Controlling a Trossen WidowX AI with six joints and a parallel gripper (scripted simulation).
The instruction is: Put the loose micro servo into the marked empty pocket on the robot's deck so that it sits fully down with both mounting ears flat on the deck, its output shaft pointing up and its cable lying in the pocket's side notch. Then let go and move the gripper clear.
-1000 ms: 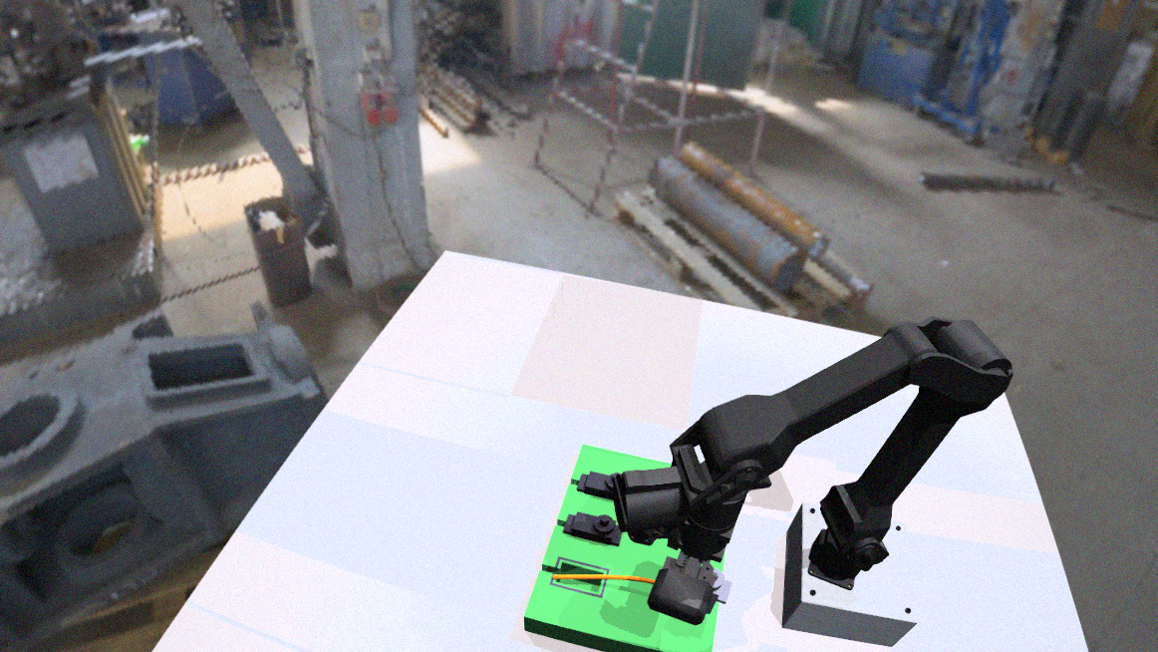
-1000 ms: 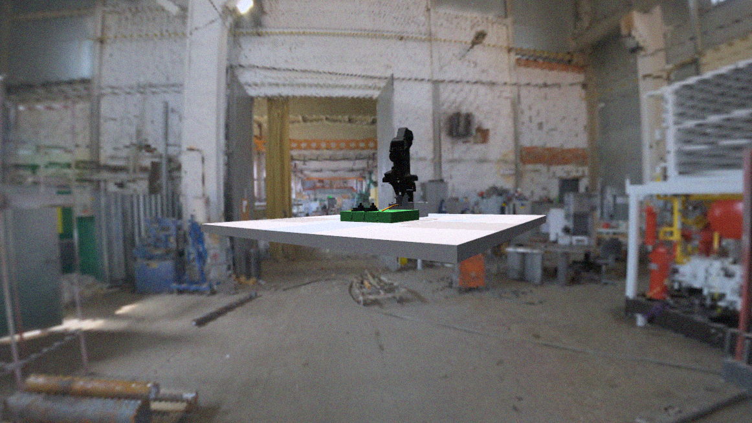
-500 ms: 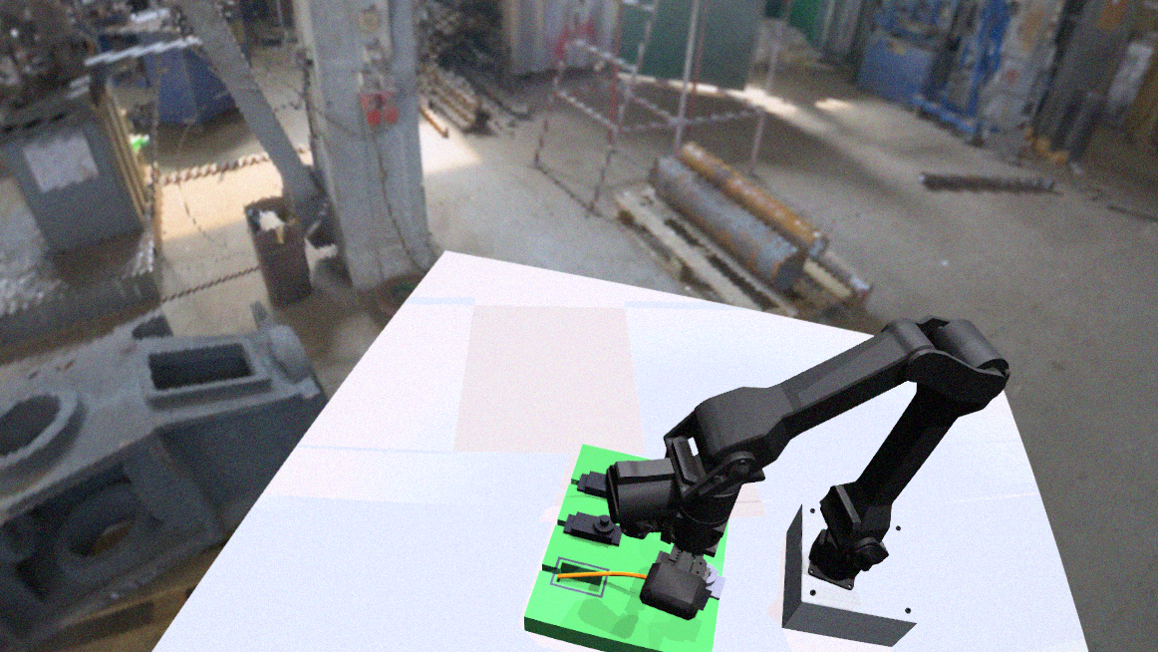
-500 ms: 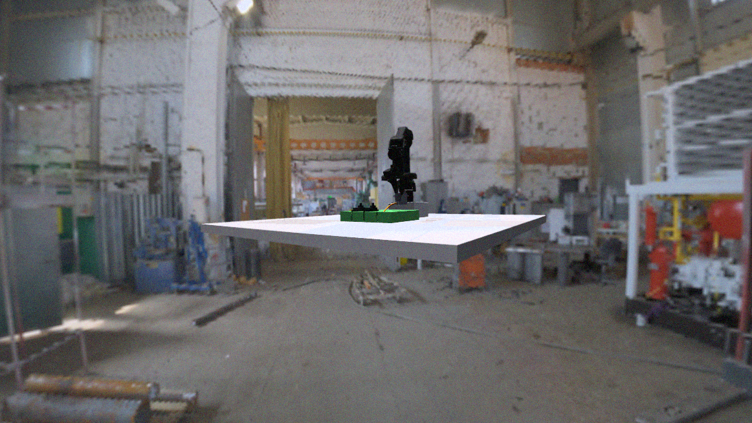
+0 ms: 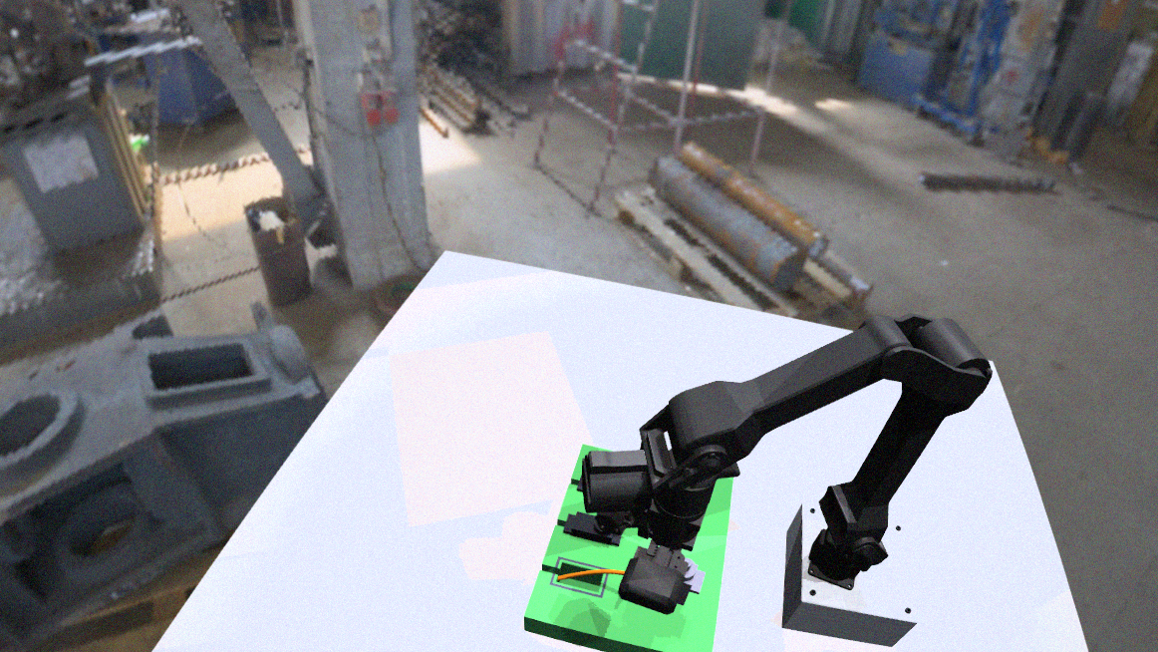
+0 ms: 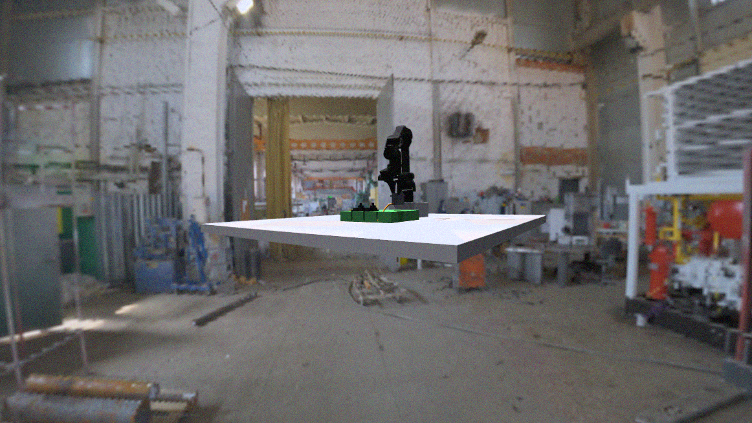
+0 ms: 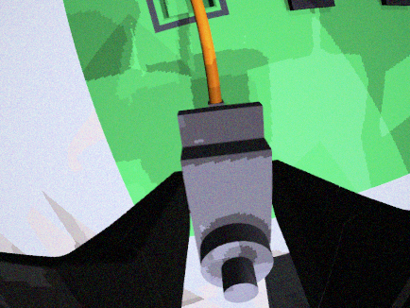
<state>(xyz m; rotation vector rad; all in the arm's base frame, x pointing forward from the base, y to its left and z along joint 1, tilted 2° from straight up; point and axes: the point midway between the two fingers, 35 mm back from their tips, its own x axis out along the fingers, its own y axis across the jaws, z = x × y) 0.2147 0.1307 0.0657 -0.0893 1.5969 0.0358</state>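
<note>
Now: gripper tip 8 cm to the left of the green deck and 10 cm above it.
</note>
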